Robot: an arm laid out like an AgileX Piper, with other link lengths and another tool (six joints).
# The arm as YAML. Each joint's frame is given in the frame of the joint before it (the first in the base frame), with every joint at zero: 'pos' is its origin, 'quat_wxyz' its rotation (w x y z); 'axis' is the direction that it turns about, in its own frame. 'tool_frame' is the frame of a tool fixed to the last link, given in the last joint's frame.
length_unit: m
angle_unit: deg
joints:
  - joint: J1
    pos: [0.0, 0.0, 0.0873]
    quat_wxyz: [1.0, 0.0, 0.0, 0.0]
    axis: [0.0, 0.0, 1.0]
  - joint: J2
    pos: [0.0, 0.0, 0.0]
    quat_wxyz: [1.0, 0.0, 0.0, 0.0]
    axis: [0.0, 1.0, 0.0]
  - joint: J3
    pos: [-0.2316, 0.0, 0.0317]
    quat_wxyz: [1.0, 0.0, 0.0, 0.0]
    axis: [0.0, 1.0, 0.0]
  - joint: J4
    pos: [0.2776, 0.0, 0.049]
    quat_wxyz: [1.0, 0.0, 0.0, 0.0]
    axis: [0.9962, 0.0, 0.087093]
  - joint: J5
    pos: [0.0, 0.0, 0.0]
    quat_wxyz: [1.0, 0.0, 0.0, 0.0]
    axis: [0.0, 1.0, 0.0]
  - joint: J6
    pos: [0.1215, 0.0, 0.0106]
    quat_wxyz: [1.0, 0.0, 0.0, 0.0]
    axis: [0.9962, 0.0, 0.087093]
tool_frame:
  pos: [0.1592, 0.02, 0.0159]
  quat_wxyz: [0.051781, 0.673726, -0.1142, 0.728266]
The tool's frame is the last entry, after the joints.
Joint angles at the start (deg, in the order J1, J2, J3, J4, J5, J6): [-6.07, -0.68, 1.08, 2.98, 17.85, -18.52]
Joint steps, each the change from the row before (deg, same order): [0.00, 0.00, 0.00, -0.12, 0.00, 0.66]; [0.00, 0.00, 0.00, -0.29, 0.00, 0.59]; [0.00, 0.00, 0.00, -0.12, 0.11, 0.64]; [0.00, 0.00, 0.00, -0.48, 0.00, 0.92]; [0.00, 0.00, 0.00, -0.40, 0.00, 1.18]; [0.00, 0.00, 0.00, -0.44, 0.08, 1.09]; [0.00, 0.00, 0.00, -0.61, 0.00, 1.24]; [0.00, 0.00, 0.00, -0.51, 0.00, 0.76]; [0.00, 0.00, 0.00, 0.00, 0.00, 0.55]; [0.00, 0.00, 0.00, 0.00, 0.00, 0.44]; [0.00, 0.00, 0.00, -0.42, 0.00, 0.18]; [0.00, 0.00, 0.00, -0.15, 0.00, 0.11]
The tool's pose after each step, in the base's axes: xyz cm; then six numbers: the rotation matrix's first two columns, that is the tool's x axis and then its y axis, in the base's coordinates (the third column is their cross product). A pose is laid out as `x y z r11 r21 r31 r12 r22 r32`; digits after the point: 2 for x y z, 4 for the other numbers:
32.01 -0.98 9.56 0.2405 0.1600 0.9574 -0.2756 -0.9345 0.2254
32.01 -1.02 9.57 0.2406 0.1546 0.9582 -0.2783 -0.9348 0.2207
32.00 -1.03 9.53 0.2420 0.1454 0.9593 -0.2805 -0.9360 0.2126
32.00 -1.10 9.54 0.2421 0.1374 0.9605 -0.2847 -0.9363 0.2057
32.01 -1.16 9.57 0.2417 0.1236 0.9625 -0.2900 -0.9373 0.1932
32.00 -1.22 9.55 0.2426 0.1118 0.9637 -0.2946 -0.9379 0.1830
32.00 -1.31 9.57 0.2423 0.1004 0.9650 -0.3003 -0.9380 0.1730
32.00 -1.39 9.58 0.2422 0.0956 0.9655 -0.3039 -0.9376 0.1691
32.01 -1.39 9.60 0.2415 0.0861 0.9666 -0.3061 -0.9384 0.1601
32.01 -1.39 9.61 0.2409 0.0785 0.9674 -0.3079 -0.9390 0.1528
32.01 -1.45 9.60 0.2414 0.0822 0.9669 -0.3091 -0.9380 0.1570
32.01 -1.48 9.60 0.2415 0.0828 0.9669 -0.3097 -0.9377 0.1577

